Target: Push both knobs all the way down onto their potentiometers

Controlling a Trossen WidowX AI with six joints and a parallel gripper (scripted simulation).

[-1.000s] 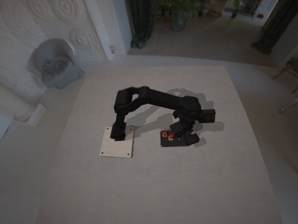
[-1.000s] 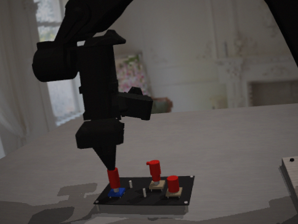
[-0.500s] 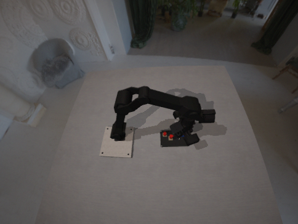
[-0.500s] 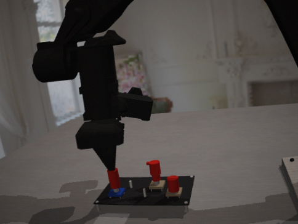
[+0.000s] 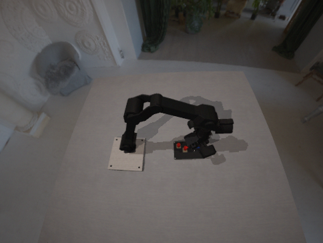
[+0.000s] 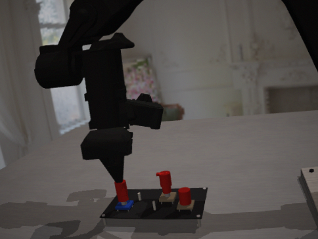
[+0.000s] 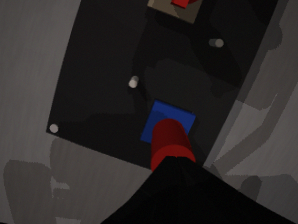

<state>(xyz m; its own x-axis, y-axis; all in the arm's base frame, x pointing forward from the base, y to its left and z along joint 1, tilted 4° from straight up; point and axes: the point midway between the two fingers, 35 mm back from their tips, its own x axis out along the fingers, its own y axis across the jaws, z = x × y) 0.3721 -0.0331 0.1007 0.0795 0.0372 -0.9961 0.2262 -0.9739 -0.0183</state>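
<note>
My gripper tip is now 30 mm above the blue potentiometer. From my gripper tip the other things lie so: tan potentiometer (70 mm behind, 20 mm to the right, 20 mm below).
</note>
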